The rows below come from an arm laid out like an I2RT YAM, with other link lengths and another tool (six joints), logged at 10 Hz.
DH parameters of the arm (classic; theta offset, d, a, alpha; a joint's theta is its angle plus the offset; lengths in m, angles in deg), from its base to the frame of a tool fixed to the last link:
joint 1: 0 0.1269 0.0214 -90
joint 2: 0 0 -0.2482 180
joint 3: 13.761 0 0.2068 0
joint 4: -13.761 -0.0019 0.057 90
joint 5: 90 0.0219 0 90
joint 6: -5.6 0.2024 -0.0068 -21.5
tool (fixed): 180 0.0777 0 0
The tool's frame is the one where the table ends.
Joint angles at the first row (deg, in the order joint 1, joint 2, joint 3, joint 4, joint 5, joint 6):
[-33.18 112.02 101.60 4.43 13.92 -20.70]
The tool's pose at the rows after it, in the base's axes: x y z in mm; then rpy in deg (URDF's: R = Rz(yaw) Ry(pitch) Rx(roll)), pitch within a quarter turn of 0, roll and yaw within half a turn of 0:
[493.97, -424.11, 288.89, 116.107, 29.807, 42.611]
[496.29, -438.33, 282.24, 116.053, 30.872, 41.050]
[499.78, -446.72, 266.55, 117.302, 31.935, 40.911]
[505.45, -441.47, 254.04, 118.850, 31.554, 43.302]
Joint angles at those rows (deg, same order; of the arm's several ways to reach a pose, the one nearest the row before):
[-33.37 114.72 103.64 6.92 16.27 -23.12]
[-33.78 117.87 106.43 7.34 17.47 -24.12]
[-33.90 120.60 107.99 7.42 18.19 -24.85]
[-33.92 120.87 107.09 7.25 16.53 -24.30]

